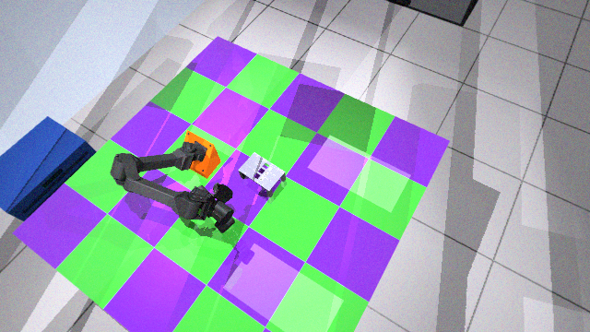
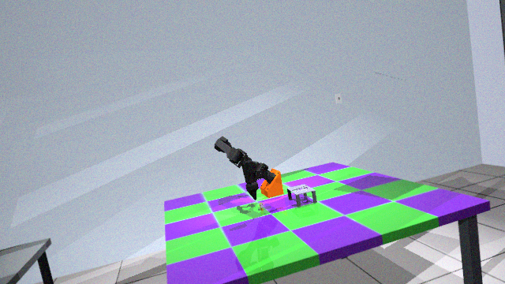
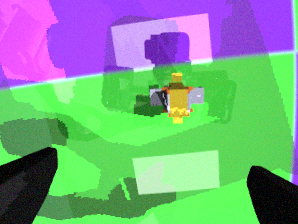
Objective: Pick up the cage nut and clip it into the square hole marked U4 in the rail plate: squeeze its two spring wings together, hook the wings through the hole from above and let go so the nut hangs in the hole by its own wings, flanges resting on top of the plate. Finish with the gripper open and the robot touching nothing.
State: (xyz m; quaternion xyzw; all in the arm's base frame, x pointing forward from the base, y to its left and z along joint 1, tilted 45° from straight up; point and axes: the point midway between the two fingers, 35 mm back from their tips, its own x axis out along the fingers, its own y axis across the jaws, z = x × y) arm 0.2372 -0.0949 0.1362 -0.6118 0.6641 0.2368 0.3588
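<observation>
The cage nut is 50 mm below my gripper tip, 20 mm to the left of it and 10 mm ahead of it.
</observation>
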